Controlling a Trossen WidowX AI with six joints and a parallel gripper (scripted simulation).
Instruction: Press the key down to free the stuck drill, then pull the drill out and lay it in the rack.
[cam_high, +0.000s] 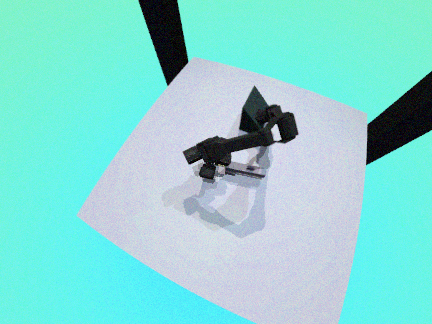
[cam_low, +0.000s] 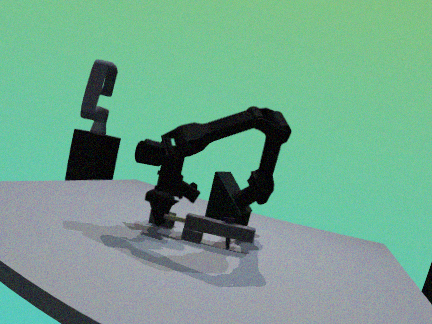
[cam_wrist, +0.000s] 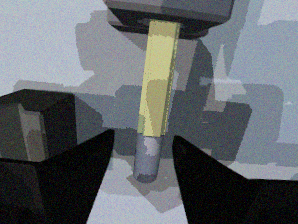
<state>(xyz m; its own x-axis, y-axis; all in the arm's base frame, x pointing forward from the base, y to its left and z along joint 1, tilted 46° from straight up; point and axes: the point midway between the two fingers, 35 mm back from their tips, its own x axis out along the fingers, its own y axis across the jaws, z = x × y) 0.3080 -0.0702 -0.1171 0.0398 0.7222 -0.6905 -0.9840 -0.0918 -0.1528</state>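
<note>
Now: gripper tip 10 mm past the drill, 50 mm to the right of it and 30 mm below it. Also, from my gripper tip: key (30 mm behind, 180 mm to the left, 30 mm above); rack (70 mm behind, 30 mm to the right).
</note>
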